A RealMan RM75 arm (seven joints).
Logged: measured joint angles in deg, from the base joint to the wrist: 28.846 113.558 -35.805 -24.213 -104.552 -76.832 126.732; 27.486 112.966 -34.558 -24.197 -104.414 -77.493 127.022; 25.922 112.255 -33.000 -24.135 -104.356 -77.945 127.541; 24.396 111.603 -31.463 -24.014 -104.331 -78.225 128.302; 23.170 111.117 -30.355 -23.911 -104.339 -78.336 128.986; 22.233 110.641 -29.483 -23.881 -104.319 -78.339 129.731; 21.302 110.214 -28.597 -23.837 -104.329 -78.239 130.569; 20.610 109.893 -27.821 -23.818 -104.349 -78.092 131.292; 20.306 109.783 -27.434 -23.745 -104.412 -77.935 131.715; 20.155 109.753 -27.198 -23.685 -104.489 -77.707 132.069; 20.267 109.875 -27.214 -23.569 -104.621 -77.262 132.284; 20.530 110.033 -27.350 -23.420 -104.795 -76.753 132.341; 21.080 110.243 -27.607 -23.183 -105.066 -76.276 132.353; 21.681 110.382 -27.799 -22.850 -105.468 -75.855 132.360; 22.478 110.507 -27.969 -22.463 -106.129 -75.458 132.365; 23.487 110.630 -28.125 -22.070 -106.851 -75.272 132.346
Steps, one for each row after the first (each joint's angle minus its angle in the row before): -1.360 -0.592 1.247 0.016 0.138 -0.661 0.290; -1.564 -0.711 1.558 0.062 0.058 -0.452 0.519; -1.526 -0.652 1.537 0.121 0.025 -0.280 0.761; -1.226 -0.486 1.108 0.103 -0.008 -0.111 0.684; -0.937 -0.476 0.872 0.030 0.020 -0.003 0.745; -0.931 -0.427 0.886 0.044 -0.010 0.100 0.838; -0.692 -0.321 0.776 0.019 -0.020 0.147 0.723; -0.304 -0.110 0.387 0.073 -0.063 0.157 0.423; -0.151 -0.030 0.236 0.060 -0.077 0.228 0.354; 0.112 0.122 -0.016 0.116 -0.132 0.445 0.215; 0.263 0.158 -0.136 0.149 -0.174 0.509 0.057; 0.550 0.210 -0.257 0.237 -0.271 0.477 0.012; 0.601 0.139 -0.192 0.333 -0.402 0.421 0.007; 0.797 0.125 -0.170 0.387 -0.661 0.397 0.005; 1.009 0.123 -0.156 0.393 -0.722 0.186 -0.019
